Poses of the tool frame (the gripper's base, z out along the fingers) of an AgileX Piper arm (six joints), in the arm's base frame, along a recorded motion.
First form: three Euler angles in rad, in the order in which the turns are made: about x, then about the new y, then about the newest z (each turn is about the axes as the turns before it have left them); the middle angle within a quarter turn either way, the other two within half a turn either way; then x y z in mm.
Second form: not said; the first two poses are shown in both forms.
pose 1, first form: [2.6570 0.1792 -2.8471 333 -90 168]
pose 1, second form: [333 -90 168 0.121 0.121 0.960 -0.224]
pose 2, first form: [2.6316 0.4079 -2.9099 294 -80 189]
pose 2, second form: [294 -80 189 0.223 0.059 0.947 -0.223]
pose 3, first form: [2.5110 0.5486 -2.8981 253 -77 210]
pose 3, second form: [253 -77 210 0.292 0.028 0.919 -0.265]
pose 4, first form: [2.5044 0.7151 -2.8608 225 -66 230]
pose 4, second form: [225 -66 230 0.370 0.016 0.896 -0.244]
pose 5, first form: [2.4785 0.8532 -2.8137 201 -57 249]
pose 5, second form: [201 -57 249 0.434 0.008 0.871 -0.229]
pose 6, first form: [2.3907 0.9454 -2.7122 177 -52 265]
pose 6, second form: [177 -52 265 0.483 0.013 0.845 -0.229]
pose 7, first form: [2.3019 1.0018 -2.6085 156 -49 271]
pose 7, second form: [156 -49 271 0.517 0.022 0.824 -0.229]
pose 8, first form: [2.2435 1.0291 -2.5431 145 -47 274]
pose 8, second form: [145 -47 274 0.535 0.027 0.812 -0.230]
